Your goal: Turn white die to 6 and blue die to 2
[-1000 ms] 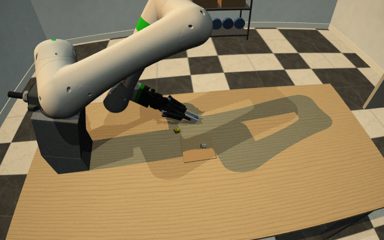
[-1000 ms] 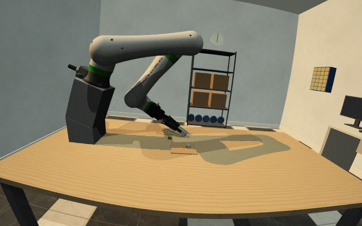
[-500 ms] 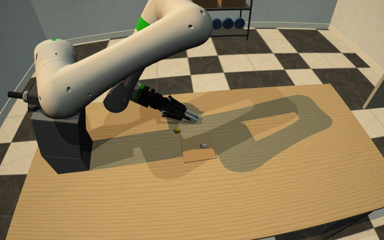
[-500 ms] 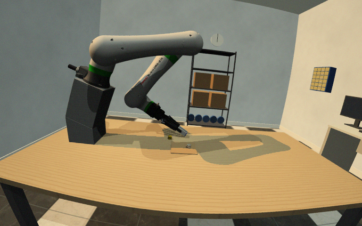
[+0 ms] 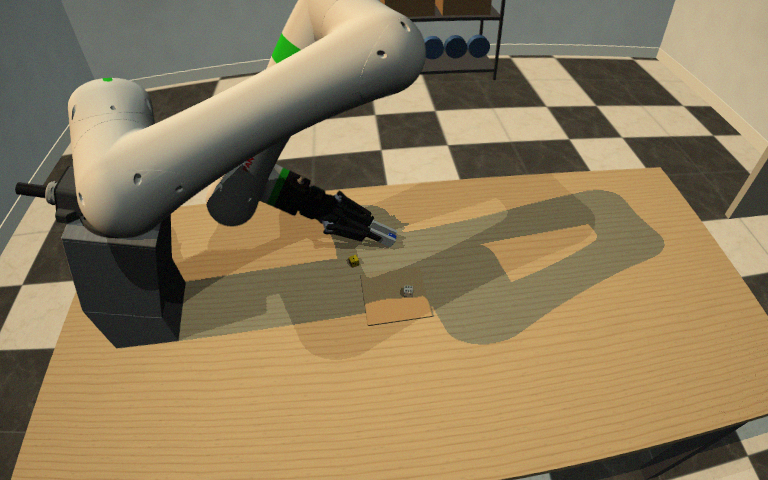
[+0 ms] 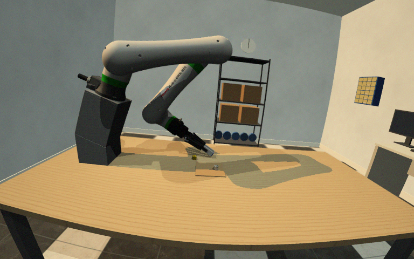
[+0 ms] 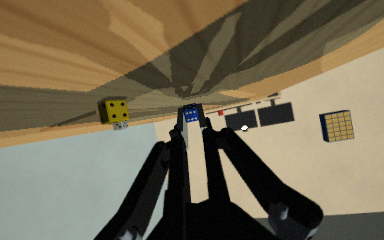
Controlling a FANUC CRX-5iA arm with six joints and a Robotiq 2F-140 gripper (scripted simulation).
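The yellow die lies 70 mm behind my hand, 50 mm to the right of it and 30 mm below it. From my hand the other things lie so: white die: 160 mm to the right, 40 mm ahead, 30 mm below; then blue die: 20 mm below, 20 mm ahead, 10 mm to the right; then tan mat: 160 mm to the right, 40 mm below, 10 mm ahead.
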